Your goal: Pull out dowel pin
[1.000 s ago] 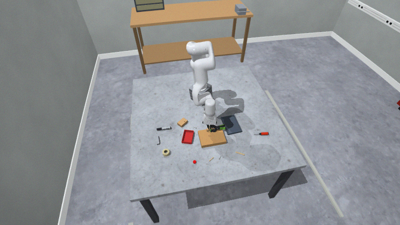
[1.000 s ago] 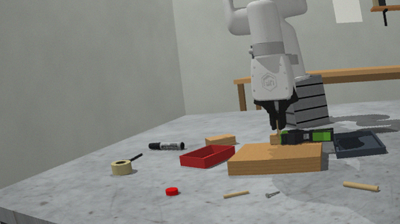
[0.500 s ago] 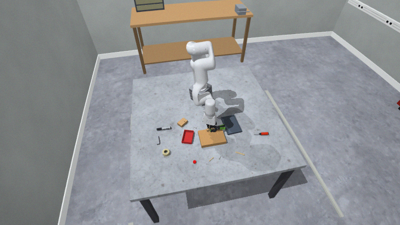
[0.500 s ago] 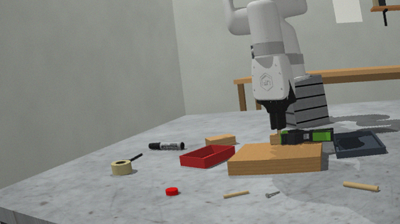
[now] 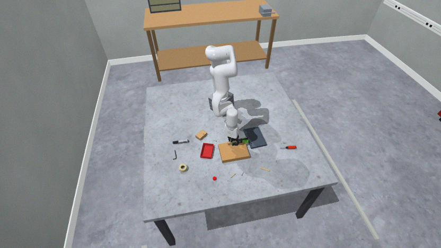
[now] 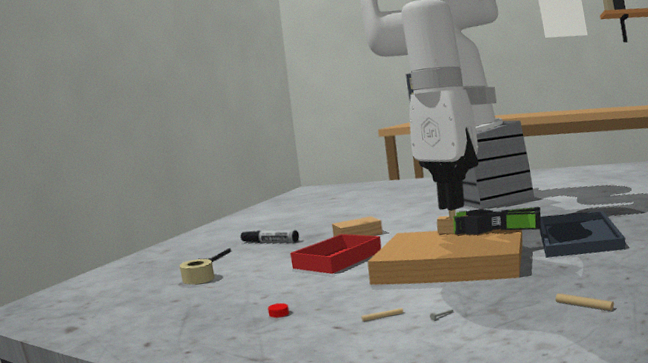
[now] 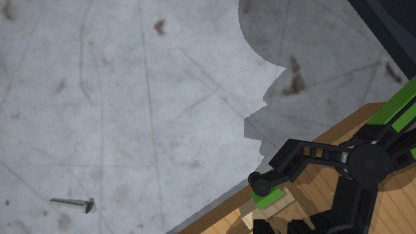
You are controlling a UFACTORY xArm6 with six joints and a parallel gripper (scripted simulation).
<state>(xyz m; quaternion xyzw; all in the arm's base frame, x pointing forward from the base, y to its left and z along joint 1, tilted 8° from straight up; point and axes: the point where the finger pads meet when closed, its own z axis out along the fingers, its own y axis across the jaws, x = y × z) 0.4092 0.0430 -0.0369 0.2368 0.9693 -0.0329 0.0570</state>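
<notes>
Right now my hand is 2 cm above the dowel pin. The rest, counted from my hand: red tray 18 cm to the right, 8 cm below, 4 cm ahead; bench board 7 cm below, 5 cm ahead, 1 cm to the left; wooden block 5 cm below.
</notes>
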